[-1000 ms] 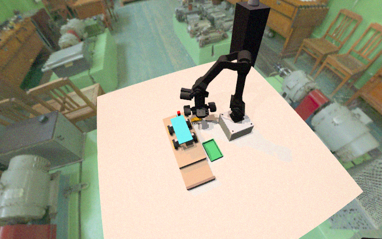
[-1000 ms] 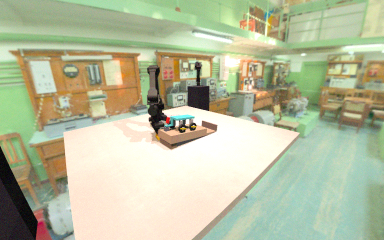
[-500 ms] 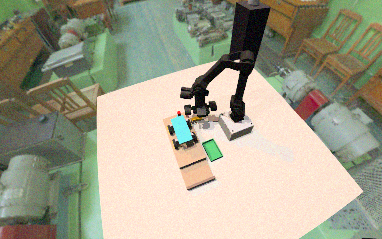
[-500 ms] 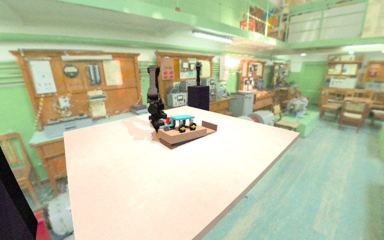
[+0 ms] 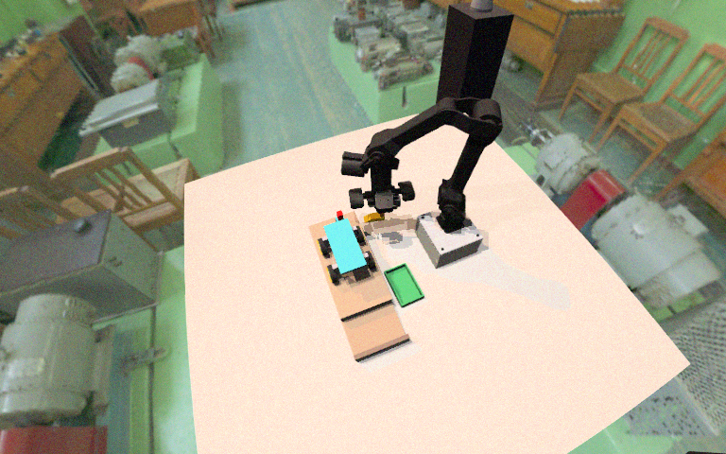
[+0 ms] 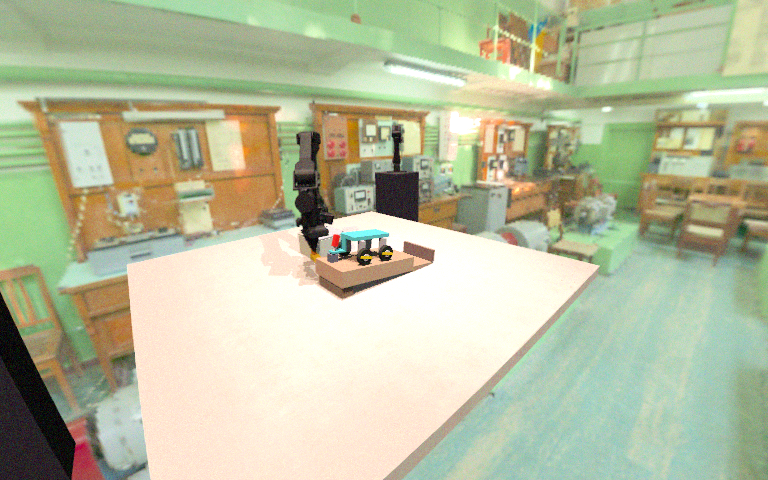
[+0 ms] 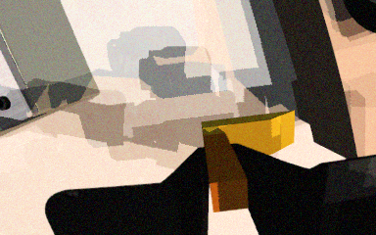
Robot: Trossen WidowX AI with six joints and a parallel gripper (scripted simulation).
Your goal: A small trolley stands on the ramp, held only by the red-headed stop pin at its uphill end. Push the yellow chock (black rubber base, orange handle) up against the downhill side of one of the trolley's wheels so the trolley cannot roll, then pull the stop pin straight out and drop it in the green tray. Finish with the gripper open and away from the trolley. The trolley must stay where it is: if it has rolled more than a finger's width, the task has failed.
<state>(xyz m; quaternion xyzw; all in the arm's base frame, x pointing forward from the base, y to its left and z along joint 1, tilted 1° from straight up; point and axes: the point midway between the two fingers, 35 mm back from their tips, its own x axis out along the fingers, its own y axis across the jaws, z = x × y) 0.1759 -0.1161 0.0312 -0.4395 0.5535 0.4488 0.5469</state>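
The green tray lies 22 cm to the left of my gripper tip, 9 cm below it and 2 cm ahead of it. Also, from my gripper tip: trolley: 15 cm ahead, 10 cm to the left, 3 cm above; yellow chock: 2 cm ahead, 1 cm below; stop pin: 13 cm ahead, 4 cm above.
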